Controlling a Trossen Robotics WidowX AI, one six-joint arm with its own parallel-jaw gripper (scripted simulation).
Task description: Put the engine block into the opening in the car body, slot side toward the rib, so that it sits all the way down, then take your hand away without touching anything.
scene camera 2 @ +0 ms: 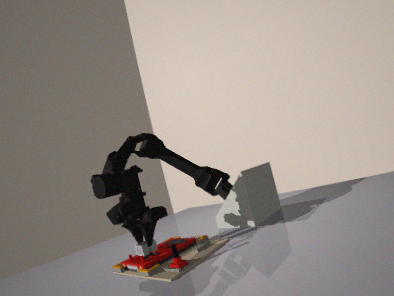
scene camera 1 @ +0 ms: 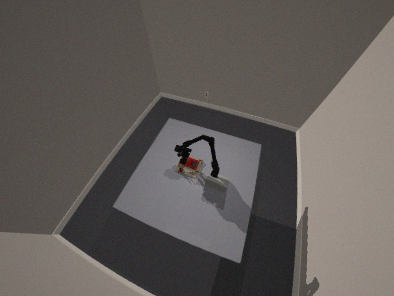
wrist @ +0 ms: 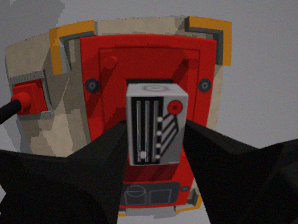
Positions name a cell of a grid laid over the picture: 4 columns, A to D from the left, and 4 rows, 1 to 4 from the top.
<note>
The gripper (scene camera 2: B4) carries an engine block (wrist: C3). Further things: a car body (scene camera 2: B4).
The car body is seen too in the wrist view (wrist: B2). The gripper is seen too in the wrist view (wrist: C3).
</note>
